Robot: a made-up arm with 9 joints. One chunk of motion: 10 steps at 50 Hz.
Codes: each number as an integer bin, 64 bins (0 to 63) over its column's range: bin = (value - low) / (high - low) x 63, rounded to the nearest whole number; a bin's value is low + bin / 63 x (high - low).
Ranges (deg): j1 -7..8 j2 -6..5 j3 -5..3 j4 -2..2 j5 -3..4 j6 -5..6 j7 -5..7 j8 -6..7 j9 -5..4
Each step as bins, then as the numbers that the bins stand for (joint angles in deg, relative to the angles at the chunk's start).
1 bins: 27 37 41 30 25 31 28 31 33
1 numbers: -0.57 0.46 0.21 -0.10 -0.22 0.41 0.33 0.40 -0.29
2 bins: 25 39 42 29 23 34 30 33 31
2 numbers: -1.05 0.81 0.33 -0.16 -0.44 0.94 0.71 0.81 -0.57
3 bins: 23 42 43 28 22 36 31 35 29
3 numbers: -1.52 1.33 0.46 -0.22 -0.56 1.29 0.90 1.22 -0.86
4 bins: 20 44 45 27 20 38 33 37 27
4 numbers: -2.24 1.68 0.71 -0.29 -0.78 1.63 1.29 1.63 -1.14
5 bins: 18 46 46 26 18 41 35 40 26
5 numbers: -2.71 2.03 0.84 -0.35 -1.00 2.16 1.67 2.25 -1.29
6 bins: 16 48 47 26 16 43 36 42 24
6 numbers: -3.19 2.38 0.97 -0.35 -1.22 2.51 1.86 2.67 -1.57
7 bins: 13 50 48 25 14 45 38 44 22
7 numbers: -3.90 2.73 1.10 -0.41 -1.44 2.86 2.24 3.08 -1.86
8 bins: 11 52 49 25 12 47 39 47 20
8 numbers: -4.38 3.08 1.22 -0.41 -1.67 3.21 2.43 3.70 -2.14
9 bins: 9 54 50 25 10 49 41 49 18
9 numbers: -4.86 3.43 1.35 -0.41 -1.89 3.56 2.81 4.11 -2.43
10 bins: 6 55 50 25 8 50 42 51 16
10 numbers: -5.57 3.60 1.35 -0.41 -2.11 3.73 3.00 4.52 -2.71
